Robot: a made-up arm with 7 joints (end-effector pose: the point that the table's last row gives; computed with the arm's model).
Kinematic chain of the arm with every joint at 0, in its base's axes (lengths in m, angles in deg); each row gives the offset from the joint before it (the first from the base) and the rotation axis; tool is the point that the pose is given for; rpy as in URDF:
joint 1: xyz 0 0 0.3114 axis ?
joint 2: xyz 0 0 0 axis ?
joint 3: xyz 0 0 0.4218 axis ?
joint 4: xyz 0.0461 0 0 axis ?
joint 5: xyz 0.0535 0 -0.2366 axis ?
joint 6: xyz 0 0 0 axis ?
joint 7: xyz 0.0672 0 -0.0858 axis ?
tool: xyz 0 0 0 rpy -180 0 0
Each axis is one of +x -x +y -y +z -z.
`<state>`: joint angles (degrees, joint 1 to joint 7).
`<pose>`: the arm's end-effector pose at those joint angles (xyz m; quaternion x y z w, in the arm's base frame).
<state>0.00 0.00 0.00 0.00 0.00 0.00 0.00</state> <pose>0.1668 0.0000 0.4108 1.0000 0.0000 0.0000 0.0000</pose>
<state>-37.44 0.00 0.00 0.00 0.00 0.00 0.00</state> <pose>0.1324 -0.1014 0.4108 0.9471 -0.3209 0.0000 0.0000</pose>
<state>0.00 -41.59 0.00 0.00 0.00 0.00 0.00</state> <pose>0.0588 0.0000 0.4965 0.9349 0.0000 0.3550 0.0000</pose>
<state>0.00 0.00 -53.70 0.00 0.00 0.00 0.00</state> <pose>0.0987 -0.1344 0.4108 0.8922 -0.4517 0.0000 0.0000</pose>
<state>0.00 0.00 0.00 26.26 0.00 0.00 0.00</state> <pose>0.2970 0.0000 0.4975 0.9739 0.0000 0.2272 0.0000</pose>
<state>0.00 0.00 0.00 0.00 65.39 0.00 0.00</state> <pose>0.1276 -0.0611 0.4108 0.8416 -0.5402 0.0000 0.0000</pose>
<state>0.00 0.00 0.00 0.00 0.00 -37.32 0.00</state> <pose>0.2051 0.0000 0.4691 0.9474 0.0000 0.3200 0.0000</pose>
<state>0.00 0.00 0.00 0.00 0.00 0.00 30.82</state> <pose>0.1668 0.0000 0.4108 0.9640 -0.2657 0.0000 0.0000</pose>
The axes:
joint 1: +z
joint 2: +y
joint 3: +z
joint 4: -y
joint 5: -z
joint 6: +y
joint 7: -z

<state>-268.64 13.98 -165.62 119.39 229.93 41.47 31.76</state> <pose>0.0778 -0.1440 1.0088 0.2026 -0.1822 -0.0543 0.9606</pose>
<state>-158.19 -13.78 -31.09 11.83 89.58 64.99 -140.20</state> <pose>-0.1444 -0.0107 0.4544 0.3774 -0.7037 0.4139 0.4370</pose>
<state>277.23 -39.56 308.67 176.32 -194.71 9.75 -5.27</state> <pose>-0.1152 0.4463 0.9115 -0.0846 -0.3448 -0.9147 0.1929</pose>
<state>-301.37 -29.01 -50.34 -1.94 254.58 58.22 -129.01</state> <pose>0.0796 -0.0589 0.3990 -0.4024 0.8321 -0.3624 0.1200</pose>
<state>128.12 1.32 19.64 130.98 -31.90 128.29 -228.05</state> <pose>-0.1885 0.1919 0.8526 -0.9769 0.0391 -0.1265 0.1678</pose>
